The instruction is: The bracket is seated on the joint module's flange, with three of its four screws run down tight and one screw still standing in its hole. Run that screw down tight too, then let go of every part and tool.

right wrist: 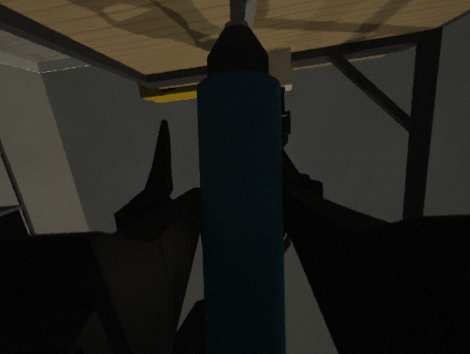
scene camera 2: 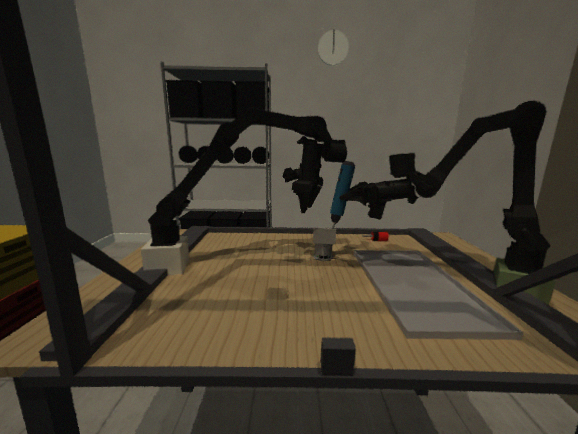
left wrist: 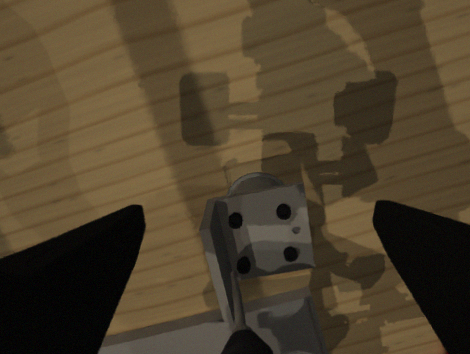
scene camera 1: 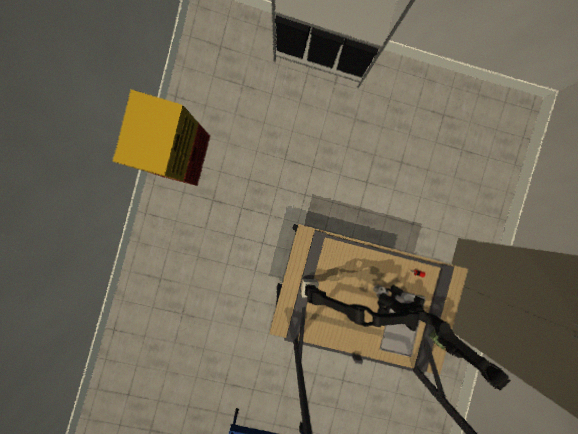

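Pixels of known places: left gripper, between the fingertips: (scene camera 2: pixel 306 210) (left wrist: pixel 259 214); right gripper, between the fingertips: (right wrist: pixel 240 193) (scene camera 2: pixel 339 197); left arm's base, origin of its link: (scene camera 2: pixel 165 242) (scene camera 1: pixel 310 290); right arm's base, origin of its link: (scene camera 2: pixel 523 268) (scene camera 1: pixel 443 339).
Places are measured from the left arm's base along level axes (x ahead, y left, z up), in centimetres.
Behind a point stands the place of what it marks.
Note:
The grey bracket (scene camera 2: pixel 324 236) {z 0.3, x 47.2, y -1.1 cm} (left wrist: pixel 265 235) {z -1.5, x 48.0, y 2.5 cm} sits on the joint module (scene camera 2: pixel 323 253) {z -5.6, x 47.3, y -0.5 cm} (left wrist: pixel 255 180) {z -6.4, x 45.3, y 3.2 cm}, its upright wall at the left in the left wrist view. Four dark screw heads show in its plate; which one stands proud is hard to tell. My right gripper (scene camera 2: pixel 346 197) {z 12.5, x 51.5, y -0.1 cm} (right wrist: pixel 240 193) {z 12.5, x 51.5, y -0.1 cm} is shut on the blue screwdriver (scene camera 2: pixel 343 187) {z 15.8, x 52.0, y -2.1 cm} (right wrist: pixel 241 165) {z 10.6, x 53.6, y -0.8 cm}, held tilted with its shaft reaching down to the bracket. In the left wrist view the shaft (left wrist: pixel 238 305) {z 2.7, x 49.7, y -0.5 cm} ends close by the lower left screw (left wrist: pixel 243 265) {z -0.7, x 49.2, y 0.1 cm}; contact is unclear. My left gripper (scene camera 2: pixel 304 209) {z 7.7, x 42.3, y 3.8 cm} (left wrist: pixel 259 214) {z 7.7, x 42.3, y 3.8 cm} is open above the bracket.
A red-handled tool (scene camera 1: pixel 419 273) {z -4.7, x 73.1, y 16.7 cm} (scene camera 2: pixel 380 236) {z -6.0, x 73.9, y 14.7 cm} lies behind and right of the module in scene camera 2. A grey tray (scene camera 1: pixel 397 341) {z -7.7, x 65.5, y -32.0 cm} (scene camera 2: pixel 462 312) {z -7.7, x 70.3, y -32.3 cm} lies to the right. A dark cube (scene camera 2: pixel 338 356) {z -4.1, x 37.5, y -45.7 cm} is at the front edge. Frame posts flank the table.

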